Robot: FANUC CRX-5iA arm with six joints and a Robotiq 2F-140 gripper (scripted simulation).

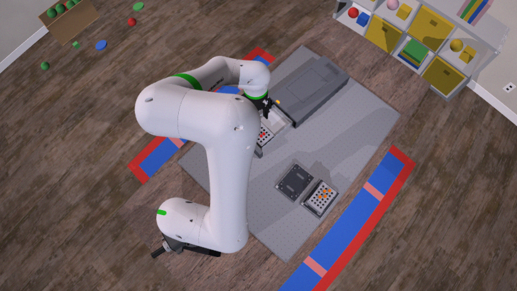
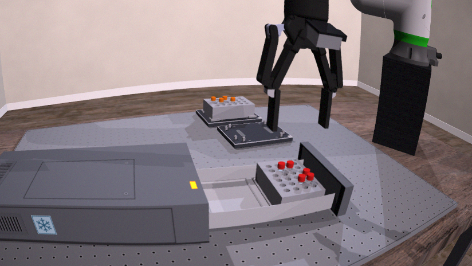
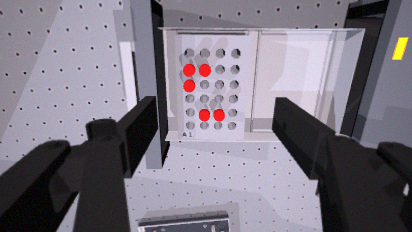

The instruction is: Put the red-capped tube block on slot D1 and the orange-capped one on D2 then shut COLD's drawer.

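My gripper is now 13 cm above the drawer and 4 cm short of it. The rest, counted from my hand: grey cooler COLD (21 cm ahead, 13 cm below, 2 cm to the left); deck slot D1 (31 cm to the right, 16 cm below); deck slot D2 (45 cm to the right, 16 cm below, 4 cm ahead).
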